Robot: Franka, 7 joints.
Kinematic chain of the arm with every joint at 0, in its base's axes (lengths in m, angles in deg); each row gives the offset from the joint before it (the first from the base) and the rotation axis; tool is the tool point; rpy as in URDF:
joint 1: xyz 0 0 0.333 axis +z
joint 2: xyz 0 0 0 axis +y
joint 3: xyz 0 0 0.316 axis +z
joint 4: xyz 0.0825 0 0 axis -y
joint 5: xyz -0.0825 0 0.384 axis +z
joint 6: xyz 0 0 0 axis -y
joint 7: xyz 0.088 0 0 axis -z
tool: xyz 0 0 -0.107 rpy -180 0 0
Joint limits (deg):
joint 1: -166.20..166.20
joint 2: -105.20..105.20
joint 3: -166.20..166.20
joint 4: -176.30..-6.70
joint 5: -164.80..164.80
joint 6: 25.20..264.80
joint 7: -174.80..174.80
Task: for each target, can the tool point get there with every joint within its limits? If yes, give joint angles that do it. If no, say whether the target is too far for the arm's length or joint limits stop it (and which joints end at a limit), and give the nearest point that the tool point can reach.
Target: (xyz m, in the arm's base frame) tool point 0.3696 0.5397 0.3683
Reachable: yes | joints -73.72 -82.20 76.98 -91.22 100.74 58.69 134.05
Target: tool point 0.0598 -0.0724 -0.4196
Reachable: no: joint limits stop it (at a limit: joint 2) | nearest point 0.0770 -0.0932 -0.3353 | short by 0.088 m
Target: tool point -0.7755 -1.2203 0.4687
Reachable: no: too far | nearest point -0.4581 -0.7209 0.4132 | short by 0.594 m
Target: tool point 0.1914 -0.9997 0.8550
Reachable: no: too far | nearest point 0.1435 -0.7497 0.7245 | short by 0.286 m
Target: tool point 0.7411 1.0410 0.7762
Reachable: no: too far | nearest point 0.4701 0.6603 0.6141 | short by 0.495 m
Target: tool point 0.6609 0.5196 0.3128
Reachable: yes | joints 61.83 75.71 -58.10 -45.46 -60.32 140.46 -125.48
